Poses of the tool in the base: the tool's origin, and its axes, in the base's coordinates. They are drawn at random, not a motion.
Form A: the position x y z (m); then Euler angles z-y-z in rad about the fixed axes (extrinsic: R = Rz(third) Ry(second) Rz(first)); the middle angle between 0 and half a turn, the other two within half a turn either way.
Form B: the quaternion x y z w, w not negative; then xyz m. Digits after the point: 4 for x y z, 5 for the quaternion.
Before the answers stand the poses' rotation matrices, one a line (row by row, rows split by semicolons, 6 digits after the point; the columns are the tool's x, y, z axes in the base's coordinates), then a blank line. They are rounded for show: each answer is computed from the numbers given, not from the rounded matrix.
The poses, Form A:
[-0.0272 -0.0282 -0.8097 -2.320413 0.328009 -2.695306]
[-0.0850 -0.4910 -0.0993 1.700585 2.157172 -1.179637]
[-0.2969 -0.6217 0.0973 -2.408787 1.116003 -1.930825]
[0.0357 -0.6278 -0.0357 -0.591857 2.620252 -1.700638]
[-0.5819 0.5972 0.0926 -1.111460 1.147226 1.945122]
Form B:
0.265932 -0.919146 -0.290605; 0.938668 0.315543 -0.139050; 0.219506 -0.235804 0.946686
0.943997 0.089546 0.317572; 0.311847 -0.556592 -0.770037; 0.107804 0.825946 -0.553346
-0.511037 -0.799171 -0.316490; 0.541255 -0.013152 -0.840756; 0.667745 -0.600959 0.439277
-0.460028 0.885560 -0.064485; 0.785833 0.372261 -0.493851; -0.413329 -0.277860 -0.867152
0.767649 -0.547362 -0.333332; 0.497353 0.180794 0.848501; -0.404173 -0.817134 0.411018

[-0.03043 -0.16041 0.58421 0.79501 -0.0272 -0.0282 -0.8097]
[0.87378 0.11484 0.12171 0.45663 -0.0850 -0.4910 -0.0993]
[0.12534 -0.51444 0.70062 0.47830 -0.2969 -0.6217 0.0973]
[0.50864 0.82150 -0.23485 0.10616 0.0357 -0.6278 -0.0357]
[-0.54218 0.02306 0.34006 0.76803 -0.5819 0.5972 0.0926]

